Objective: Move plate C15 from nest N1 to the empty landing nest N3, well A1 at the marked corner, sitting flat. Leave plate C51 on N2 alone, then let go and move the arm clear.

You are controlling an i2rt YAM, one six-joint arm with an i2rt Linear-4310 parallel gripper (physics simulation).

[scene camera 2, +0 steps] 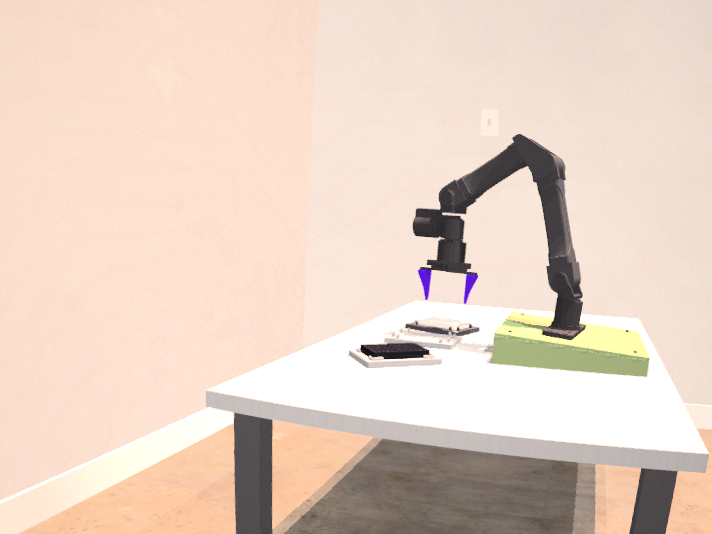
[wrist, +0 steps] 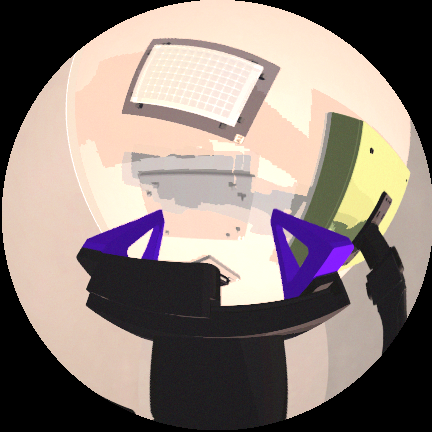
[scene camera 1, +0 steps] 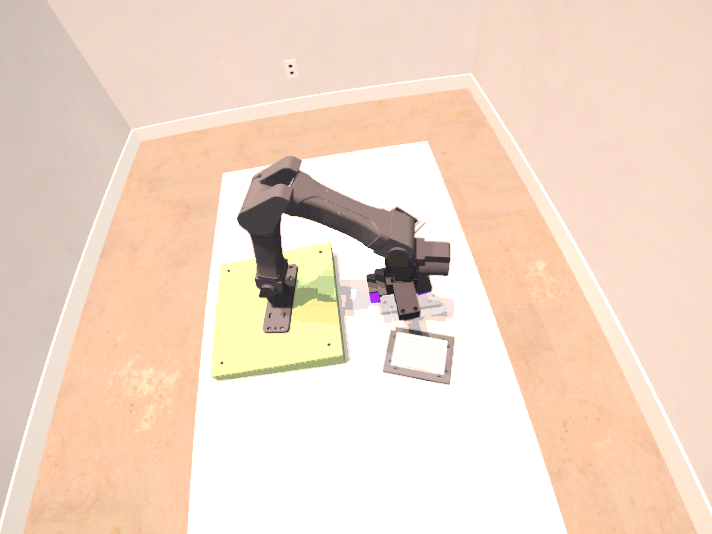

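Observation:
A white gridded plate (scene camera 1: 418,352) (scene camera 2: 441,323) (wrist: 195,82) lies in a dark grey nest (scene camera 1: 450,357) (scene camera 2: 454,331) (wrist: 265,92). A black plate (scene camera 2: 394,350) sits on a white nest (scene camera 2: 402,362); the arm hides this plate in scene camera 1. Between them is an empty pale nest (scene camera 2: 425,340) (wrist: 190,187), partly hidden under the arm in scene camera 1. No plate or nest names are readable, so I cannot tell which plate is C15. My gripper (scene camera 1: 400,297) (scene camera 2: 445,300) (wrist: 217,214) is open and empty, pointing down, high above the nests.
The arm's base stands on a raised yellow-green block (scene camera 1: 310,344) (scene camera 2: 569,359) (wrist: 385,165) beside the nests. A small corner label (wrist: 239,139) shows by the dark nest in the wrist view. All stand on a white table (scene camera 1: 345,448) (scene camera 2: 460,402). Walls surround it.

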